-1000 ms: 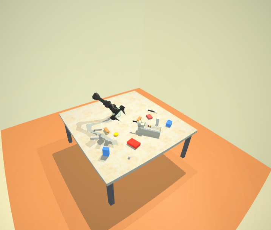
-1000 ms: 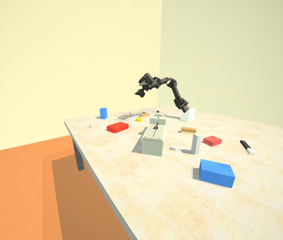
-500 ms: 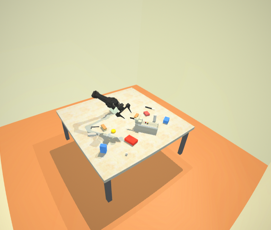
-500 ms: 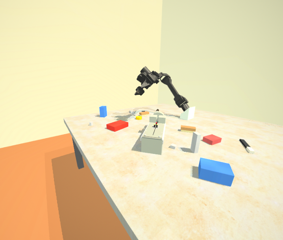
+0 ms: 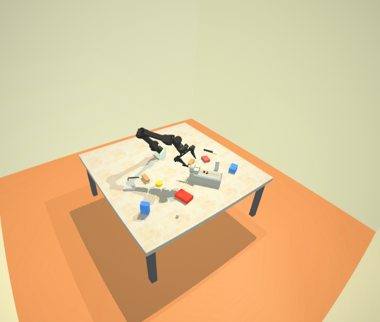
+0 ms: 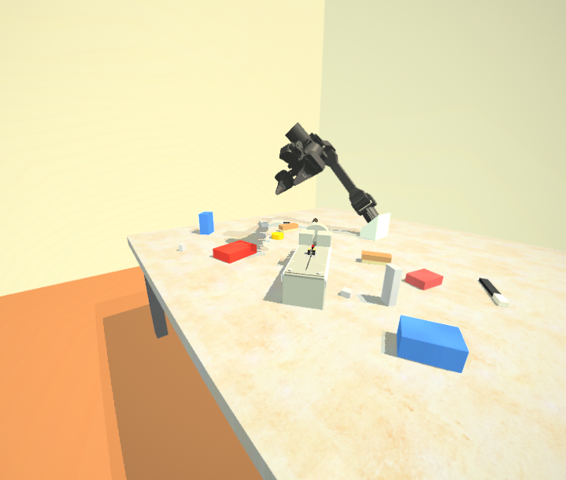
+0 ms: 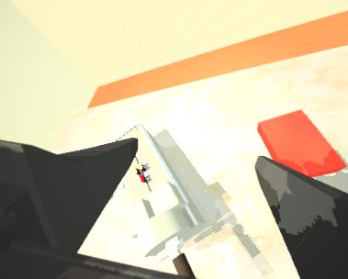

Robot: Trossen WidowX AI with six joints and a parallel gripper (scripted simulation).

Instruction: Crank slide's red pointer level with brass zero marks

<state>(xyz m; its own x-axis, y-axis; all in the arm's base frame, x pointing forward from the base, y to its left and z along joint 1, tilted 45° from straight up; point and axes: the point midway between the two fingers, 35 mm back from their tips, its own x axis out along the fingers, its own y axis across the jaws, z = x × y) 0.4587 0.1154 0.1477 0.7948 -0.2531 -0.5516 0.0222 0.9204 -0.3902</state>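
Right now my gripper tip is 10 mm short of the red pointer, 140 mm to the right of it and 140 mm above it. From my gripper tip the other things lie so: brown crank handle 100 mm behind, 30 mm to the left, 100 mm below; crank 90 mm behind, 40 mm to the left, 120 mm below; yellow disc 130 mm behind, 210 mm to the right, 210 mm below.
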